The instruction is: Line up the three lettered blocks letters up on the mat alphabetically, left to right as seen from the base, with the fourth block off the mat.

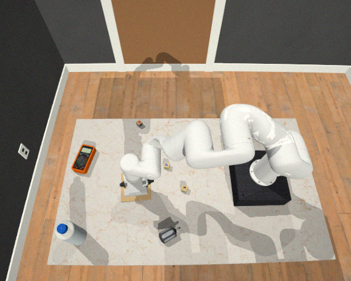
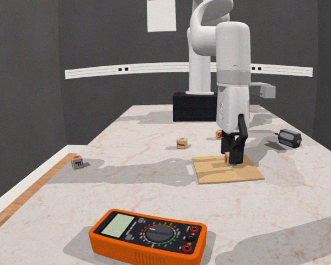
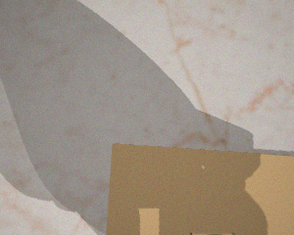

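Now: the tan mat 30 mm below my hand, 20 mm ahead of it and 10 mm to the right of it. Also, from my hand: black plug adapter 200 mm to the left, 150 mm behind, 10 mm below; then orange multimeter 290 mm ahead, 150 mm to the right, 20 mm below.
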